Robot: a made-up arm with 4 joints.
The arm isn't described. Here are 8 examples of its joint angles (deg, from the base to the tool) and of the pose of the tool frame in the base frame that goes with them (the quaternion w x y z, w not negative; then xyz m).
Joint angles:
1: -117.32 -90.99 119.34 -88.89
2: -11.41 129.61 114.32 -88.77
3: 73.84 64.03 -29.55 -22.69
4: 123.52 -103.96 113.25 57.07
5: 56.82 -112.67 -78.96 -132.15
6: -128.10 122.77 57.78 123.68
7: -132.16 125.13 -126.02 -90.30
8: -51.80 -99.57 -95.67 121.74
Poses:
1: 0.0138 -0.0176 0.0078 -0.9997 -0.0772 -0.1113 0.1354
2: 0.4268 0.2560 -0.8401 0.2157 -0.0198 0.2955 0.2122
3: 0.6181 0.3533 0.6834 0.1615 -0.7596 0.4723 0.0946
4: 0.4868 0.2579 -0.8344 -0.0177 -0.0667 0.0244 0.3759
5: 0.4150 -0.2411 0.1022 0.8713 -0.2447 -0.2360 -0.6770
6: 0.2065 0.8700 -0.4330 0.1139 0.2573 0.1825 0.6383
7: 0.9515 -0.2341 -0.0517 -0.1928 0.6181 -0.1516 -0.1301
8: 0.2896 -0.2916 -0.9116 0.0019 0.7165 -0.0130 0.4953
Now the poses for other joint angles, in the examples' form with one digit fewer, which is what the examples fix.
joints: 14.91 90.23 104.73 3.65
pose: 0.484 -0.514 -0.484 0.517 0.190 0.315 -0.086
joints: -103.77 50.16 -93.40 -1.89
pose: 0.638 0.183 -0.295 0.688 0.407 0.686 -0.040
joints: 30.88 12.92 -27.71 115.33
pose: 0.458 0.377 -0.067 0.802 -0.397 0.452 -0.460
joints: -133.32 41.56 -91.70 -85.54
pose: 0.846 0.366 -0.338 0.190 0.544 0.719 0.371
